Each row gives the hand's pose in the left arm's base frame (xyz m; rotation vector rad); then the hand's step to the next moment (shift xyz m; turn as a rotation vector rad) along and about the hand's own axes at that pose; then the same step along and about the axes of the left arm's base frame.
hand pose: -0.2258 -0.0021 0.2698 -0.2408 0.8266 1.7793
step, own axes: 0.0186 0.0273 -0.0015 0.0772 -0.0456 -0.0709
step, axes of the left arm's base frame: -0.0318 0.0090 0.0002 -0.0043 0.0201 -0.1124
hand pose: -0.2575 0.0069 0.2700 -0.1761 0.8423 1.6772
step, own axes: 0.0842 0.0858 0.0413 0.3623 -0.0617 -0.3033
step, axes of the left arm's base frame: -0.0893 0.0877 0.0221 -0.1482 0.1049 -0.4406
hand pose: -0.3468 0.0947 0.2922 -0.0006 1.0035 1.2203
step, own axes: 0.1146 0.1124 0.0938 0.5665 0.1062 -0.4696
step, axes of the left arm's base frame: -0.0283 0.1797 0.0384 -0.3853 0.2470 -0.5859
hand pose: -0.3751 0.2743 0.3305 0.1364 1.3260 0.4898
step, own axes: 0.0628 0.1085 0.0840 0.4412 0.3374 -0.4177
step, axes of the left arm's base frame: 0.0611 0.1379 0.0049 -0.4170 0.4101 -0.3754
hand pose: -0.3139 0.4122 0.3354 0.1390 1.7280 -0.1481
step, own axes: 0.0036 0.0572 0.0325 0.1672 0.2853 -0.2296
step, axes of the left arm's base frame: 0.0411 0.0506 -0.0099 -0.1995 0.3230 -0.1340
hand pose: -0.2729 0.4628 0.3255 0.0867 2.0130 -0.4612
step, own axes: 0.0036 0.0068 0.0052 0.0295 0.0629 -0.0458
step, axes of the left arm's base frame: 0.0044 0.0039 -0.0072 -0.0364 0.0705 -0.0251
